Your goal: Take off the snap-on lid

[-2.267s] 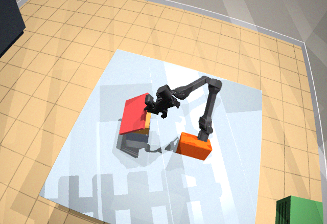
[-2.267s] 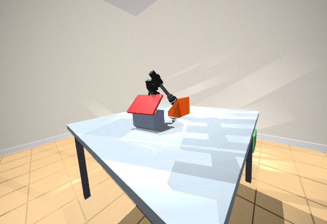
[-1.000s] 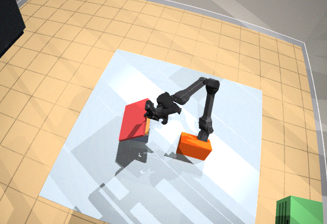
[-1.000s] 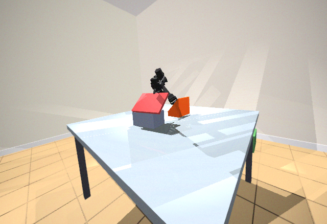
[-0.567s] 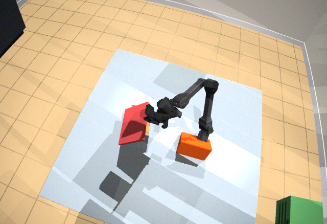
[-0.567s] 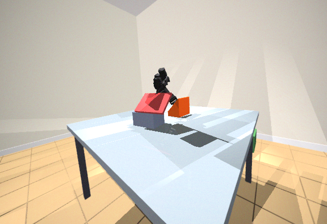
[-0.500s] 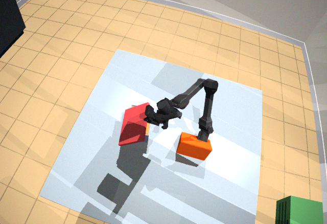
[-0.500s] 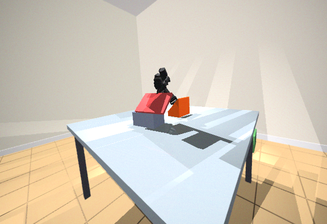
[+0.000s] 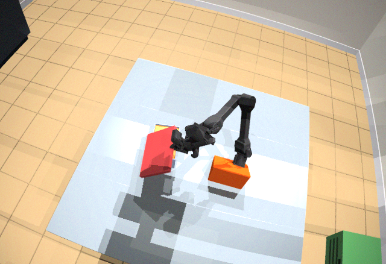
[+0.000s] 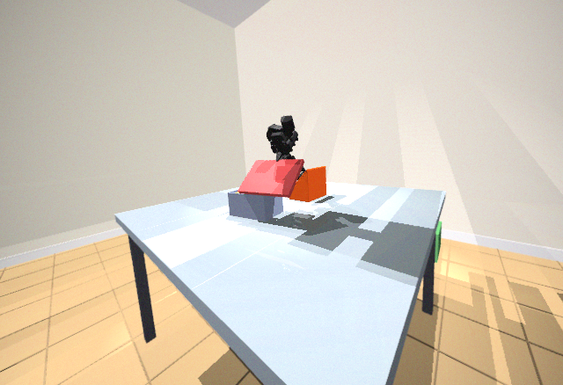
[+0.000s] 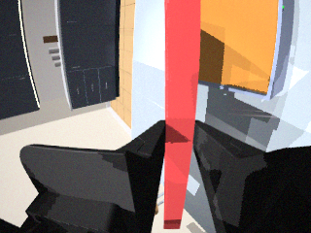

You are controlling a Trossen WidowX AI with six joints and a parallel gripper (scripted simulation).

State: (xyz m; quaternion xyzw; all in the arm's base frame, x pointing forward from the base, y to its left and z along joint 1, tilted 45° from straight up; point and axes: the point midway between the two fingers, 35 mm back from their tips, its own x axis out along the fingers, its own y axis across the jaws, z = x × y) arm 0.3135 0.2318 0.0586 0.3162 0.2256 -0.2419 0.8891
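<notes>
The red lid is 60 mm ahead of my gripper tip, 20 mm to the left of it and 50 mm below it. From my gripper tip the other things lie so: grey-blue storage box: 70 mm ahead, 90 mm to the right, 180 mm below.
</notes>
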